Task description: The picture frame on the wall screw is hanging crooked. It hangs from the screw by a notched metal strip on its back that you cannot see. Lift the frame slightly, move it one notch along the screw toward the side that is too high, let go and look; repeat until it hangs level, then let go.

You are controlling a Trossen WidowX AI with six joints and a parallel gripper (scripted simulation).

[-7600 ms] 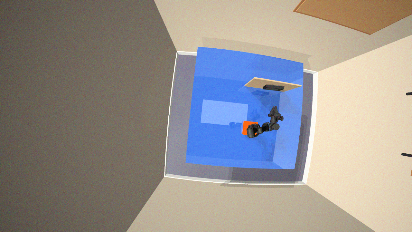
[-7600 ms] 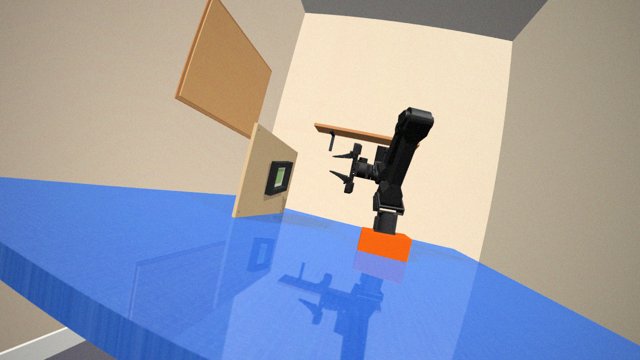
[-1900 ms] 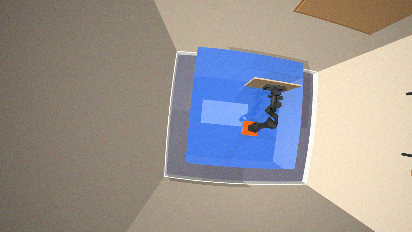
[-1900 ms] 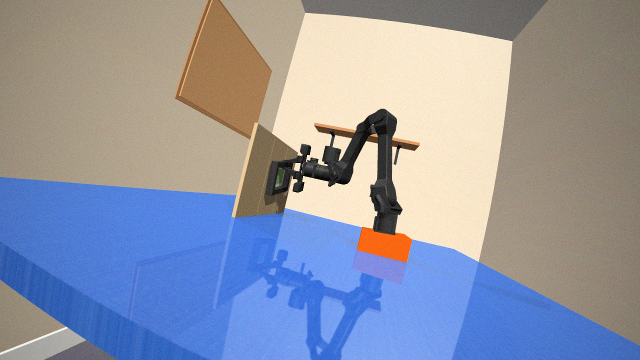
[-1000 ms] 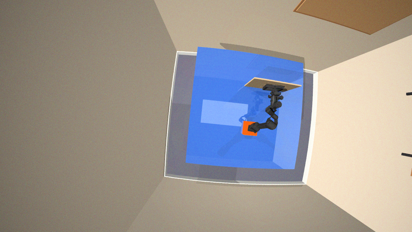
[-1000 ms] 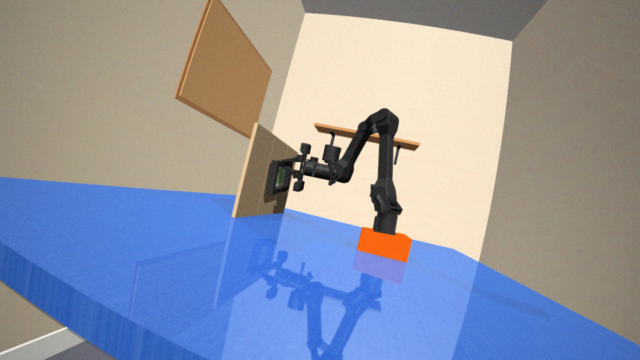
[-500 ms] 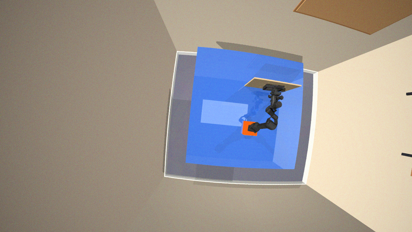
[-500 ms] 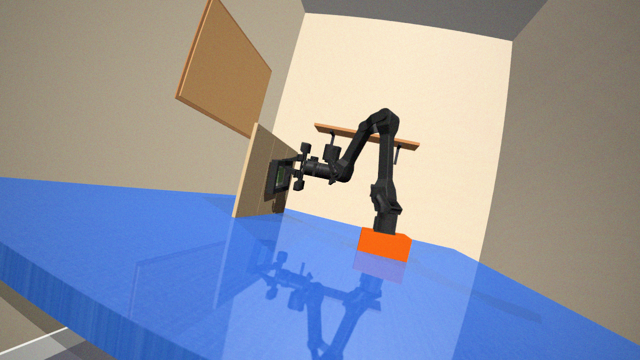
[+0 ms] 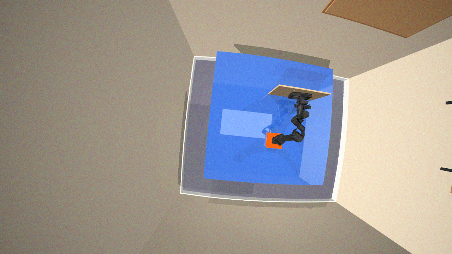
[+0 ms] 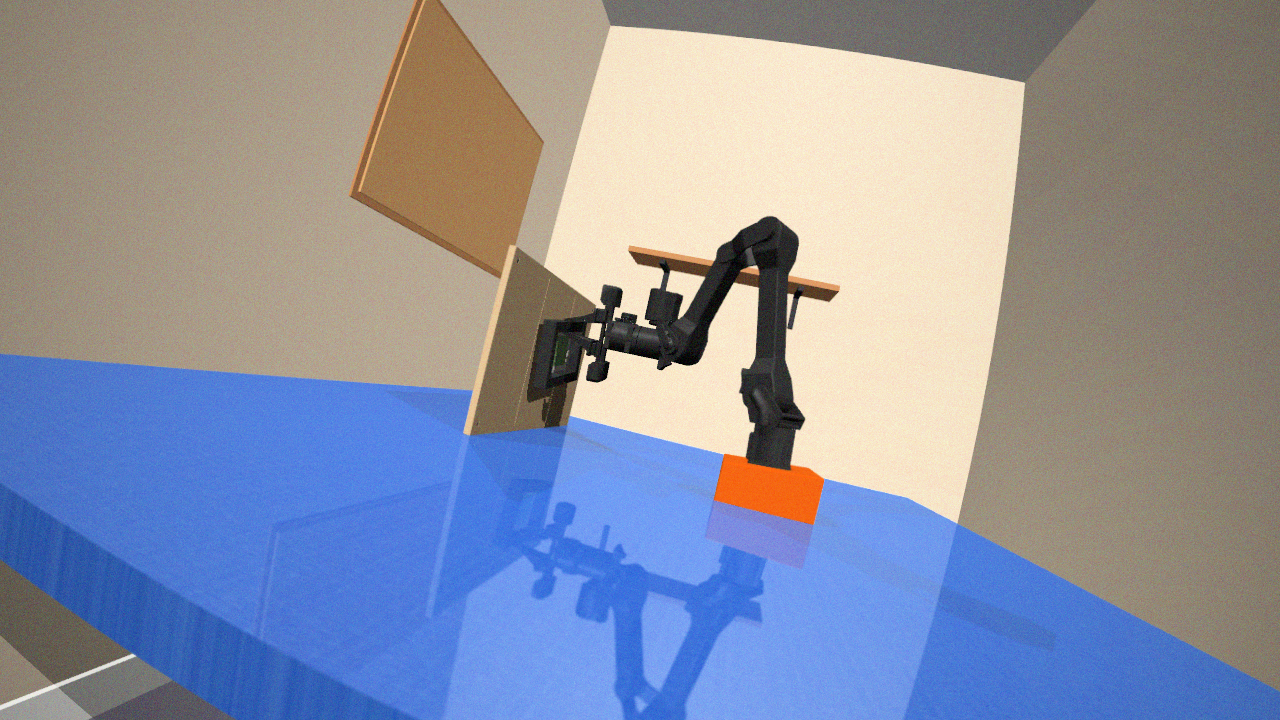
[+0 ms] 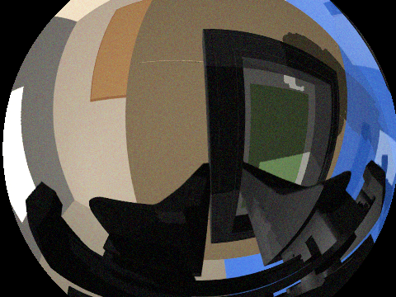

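Right now my gripper tip is 50 mm above the picture frame and 10 mm to the left of it. Round my gripper tip: tan wall panel 70 mm below, 20 mm ahead.
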